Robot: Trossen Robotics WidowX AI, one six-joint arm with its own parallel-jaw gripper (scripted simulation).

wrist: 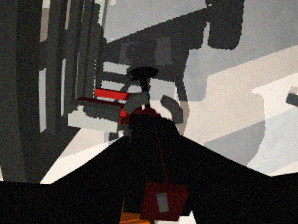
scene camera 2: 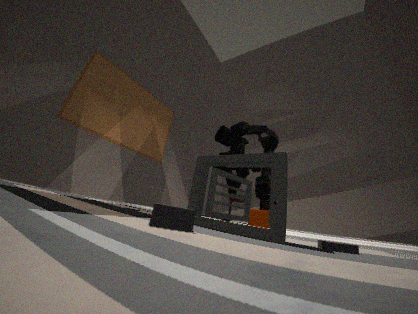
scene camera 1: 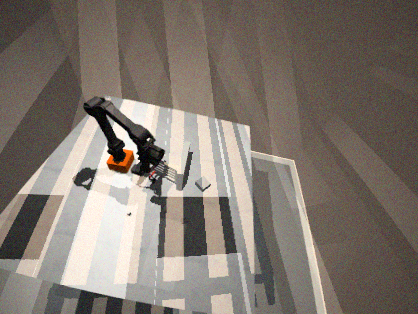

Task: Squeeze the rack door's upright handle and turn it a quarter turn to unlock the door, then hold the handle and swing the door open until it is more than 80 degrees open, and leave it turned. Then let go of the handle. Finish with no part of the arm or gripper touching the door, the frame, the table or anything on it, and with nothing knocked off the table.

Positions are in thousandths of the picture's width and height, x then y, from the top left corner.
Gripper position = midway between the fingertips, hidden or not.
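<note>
There's a slatted rack door that I can see at (scene camera 2: 516, 549) and also at (wrist: 119, 681), and I can see my gripper (wrist: 512, 636) as well.
</note>
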